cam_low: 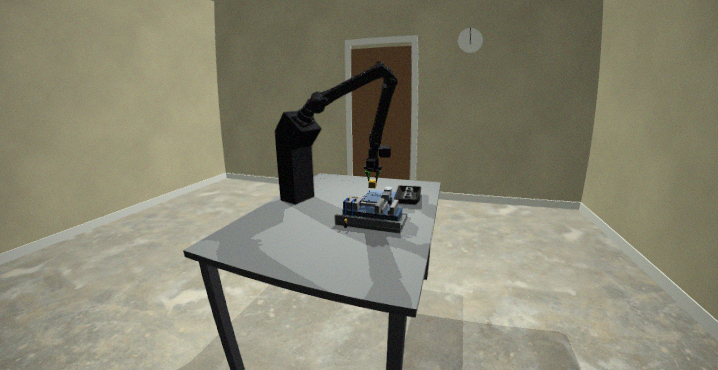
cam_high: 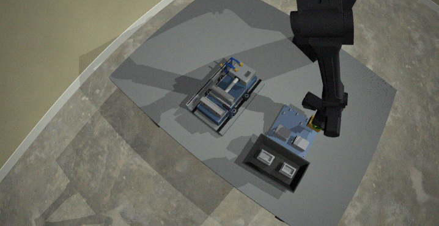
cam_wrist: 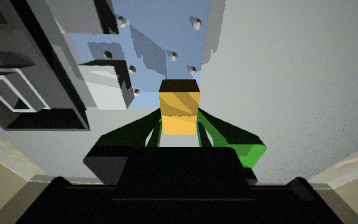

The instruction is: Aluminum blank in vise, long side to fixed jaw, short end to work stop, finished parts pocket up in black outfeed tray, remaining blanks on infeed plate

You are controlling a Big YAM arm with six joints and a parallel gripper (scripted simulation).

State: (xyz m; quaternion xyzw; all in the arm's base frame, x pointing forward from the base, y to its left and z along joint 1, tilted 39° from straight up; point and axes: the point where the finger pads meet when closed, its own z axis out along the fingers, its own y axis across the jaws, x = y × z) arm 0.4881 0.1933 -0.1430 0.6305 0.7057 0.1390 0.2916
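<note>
Right now my hand is 5 cm short of the blue infeed plate, 6 cm to the left of it and 7 cm above it. Round my hand: moving jaw: 12 cm ahead, 38 cm to the right; white rod: 7 cm ahead, 38 cm to the right; yellow brass blank: 2 cm below.
</note>
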